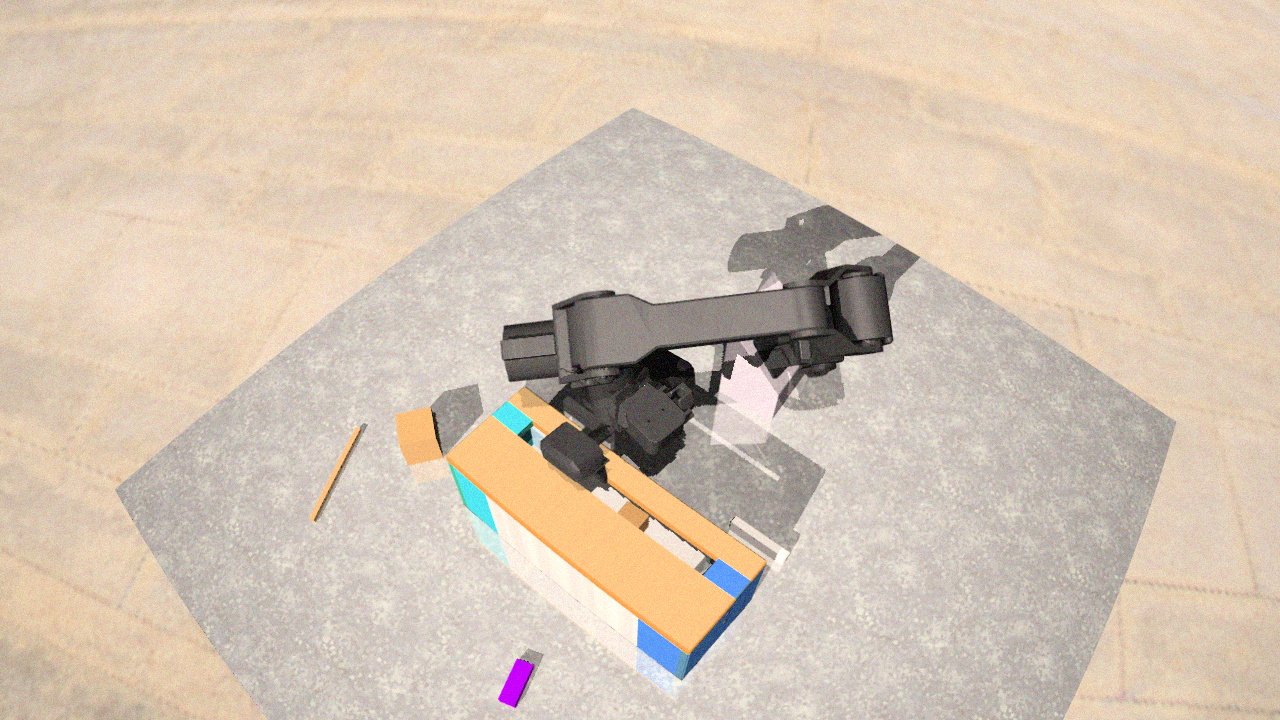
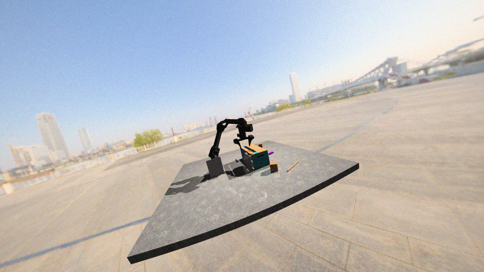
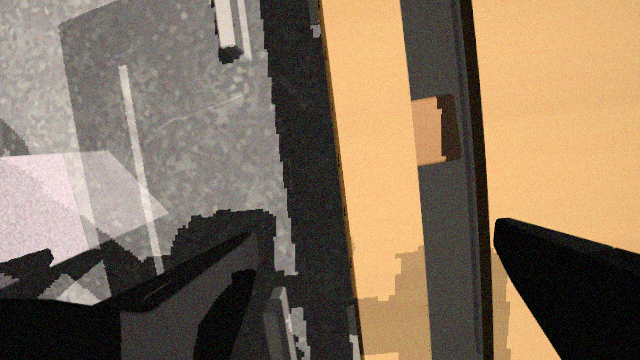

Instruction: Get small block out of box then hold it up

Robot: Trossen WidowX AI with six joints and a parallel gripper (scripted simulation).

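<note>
The tan-topped box lies 2 cm ahead of my gripper tip, 1 cm to the left of it and 10 cm below it. The rest, counted from my gripper tip: tan block: 4 cm ahead, 3 cm to the left, 7 cm below; thin wooden stick: 23 cm ahead, 36 cm to the right, 15 cm below.
</note>
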